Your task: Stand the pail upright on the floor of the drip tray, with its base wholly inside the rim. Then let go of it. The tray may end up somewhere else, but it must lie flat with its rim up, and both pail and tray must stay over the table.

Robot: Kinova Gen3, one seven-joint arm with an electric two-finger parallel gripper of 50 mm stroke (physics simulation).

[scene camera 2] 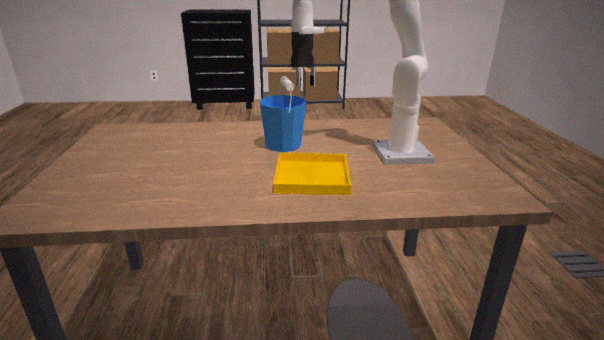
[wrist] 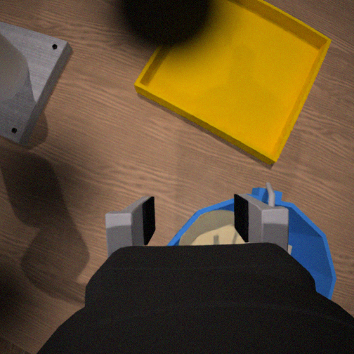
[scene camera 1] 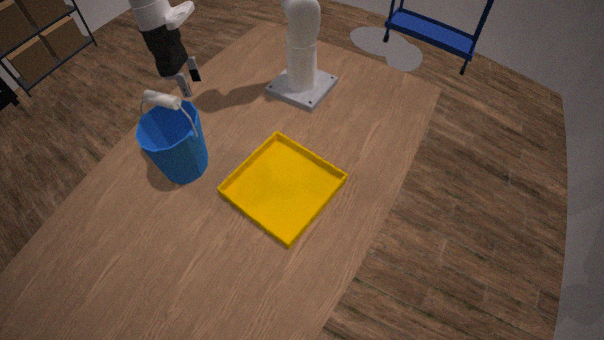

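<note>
The blue pail stands upright on the table beside the tray, apart from it. Its white handle grip is raised above the mouth on a wire bail; the grip is mostly hidden in the wrist view. The yellow drip tray lies flat, rim up, with nothing in it. My gripper is open and empty. It hangs above and to one side of the pail, close to the handle but apart from it. My gripper body hides part of the pail in the wrist view.
The arm's grey base plate is fixed on the wooden table, on the robot side of the tray. A shelf unit, a black drawer cabinet and a blue cart stand off the table.
</note>
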